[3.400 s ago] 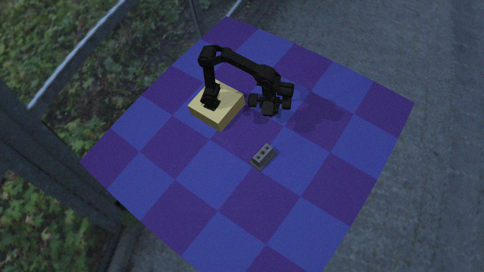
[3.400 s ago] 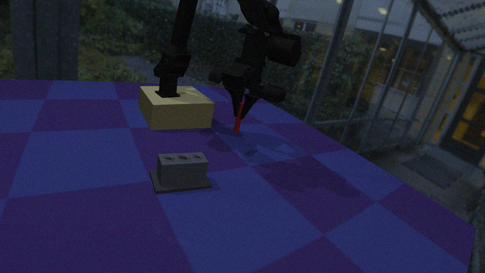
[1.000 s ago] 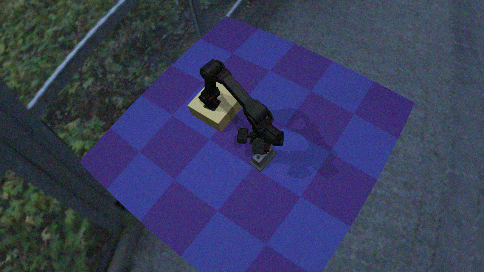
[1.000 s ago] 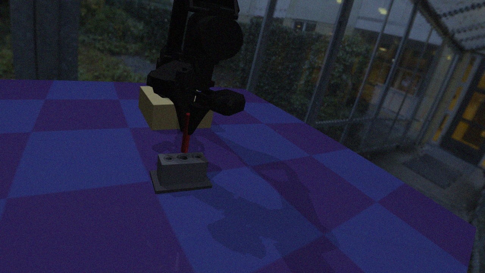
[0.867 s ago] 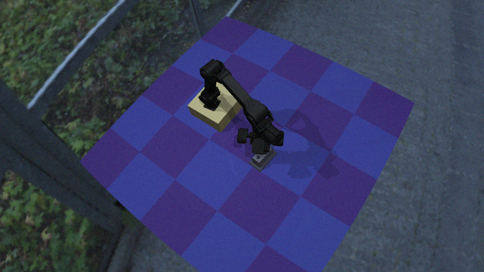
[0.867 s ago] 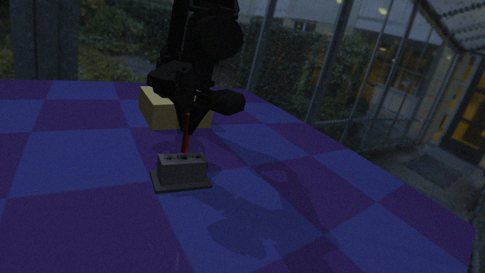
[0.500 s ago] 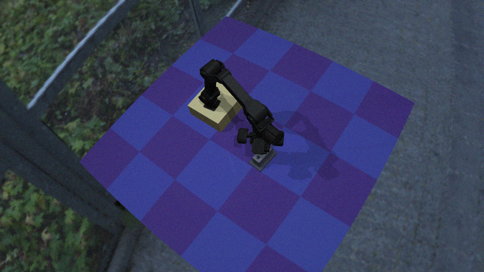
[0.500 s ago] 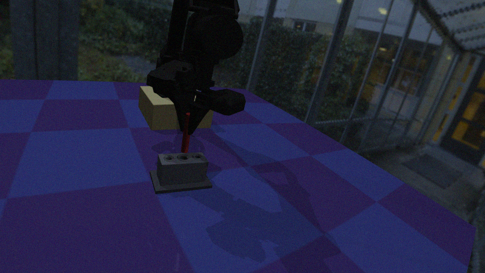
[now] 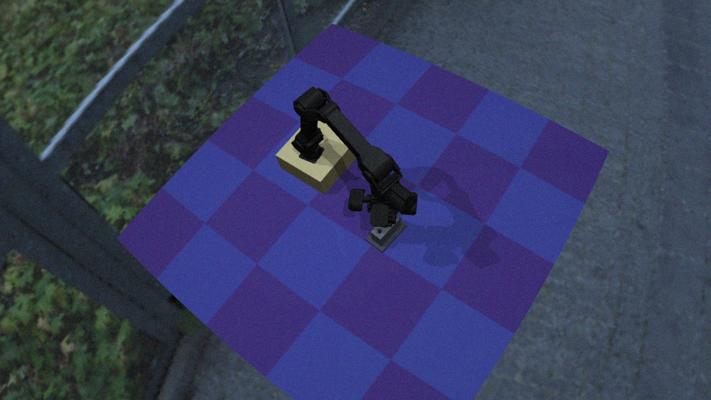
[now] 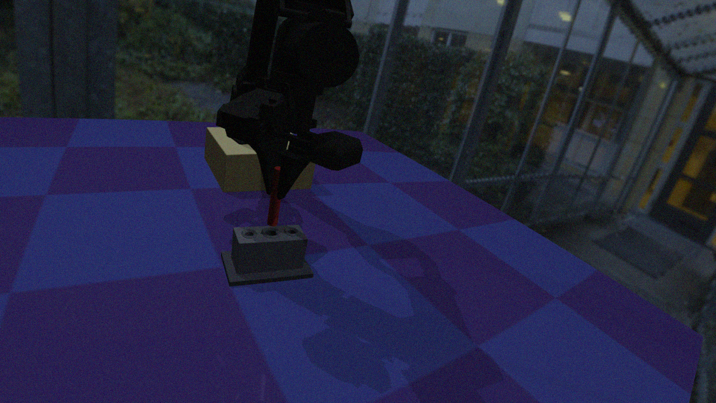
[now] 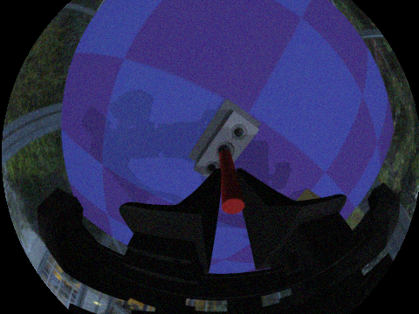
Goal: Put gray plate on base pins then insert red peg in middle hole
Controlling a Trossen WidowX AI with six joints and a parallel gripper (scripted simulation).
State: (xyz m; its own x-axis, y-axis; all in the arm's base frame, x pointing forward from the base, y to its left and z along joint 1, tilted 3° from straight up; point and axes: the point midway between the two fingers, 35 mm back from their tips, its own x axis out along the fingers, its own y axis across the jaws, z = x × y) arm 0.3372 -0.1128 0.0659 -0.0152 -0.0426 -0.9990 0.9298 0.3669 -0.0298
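My gripper tip is 70 mm above the gray plate. Round my gripper tip: red peg: right at my gripper tip; dark base: 110 mm below.
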